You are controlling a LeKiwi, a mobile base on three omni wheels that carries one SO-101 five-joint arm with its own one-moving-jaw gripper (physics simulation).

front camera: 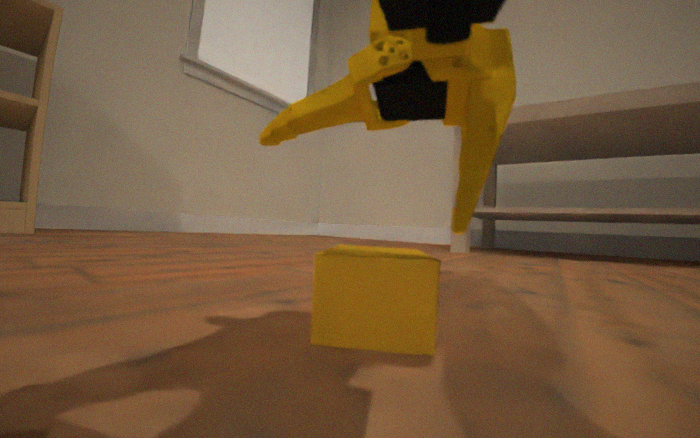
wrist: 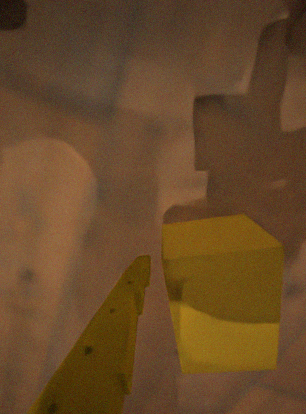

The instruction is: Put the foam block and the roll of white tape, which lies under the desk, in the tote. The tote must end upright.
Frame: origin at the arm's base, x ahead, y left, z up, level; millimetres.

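Seen in the pictures: hand at its tool point: (front camera: 452,222) (wrist: 150,266).
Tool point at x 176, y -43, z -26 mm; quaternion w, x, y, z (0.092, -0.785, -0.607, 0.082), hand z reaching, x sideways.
Observation:
Offsets run from my tool point to a thing's top centre. "spot": to the spot under its first point.
The yellow foam block {58 mm ahead, 27 mm left, 18 mm down} (front camera: 375,302) (wrist: 225,290) sits on the wooden floor, in the lower middle of the front view and at the lower right of the wrist view. My gripper (front camera: 361,188) is open and empty. In the front view its jaws are above the block, the moving jaw swung out to the left and the fixed jaw pointing down on the right. In the wrist view the fixed jaw stands left of the block, with a narrow gap between them, and the moving jaw is out of the picture. The white tape and the tote do not show in either view.
A desk-like unit (front camera: 593,111) with a low shelf (front camera: 593,212) stands at the right against the back wall. A wooden shelf unit (front camera: 43,118) stands at the far left. A window {spot: 1466 mm ahead, 666 mm left, 1029 mm up} (front camera: 255,46) is in the wall. Shadows of the arm fall on the floor around the block.

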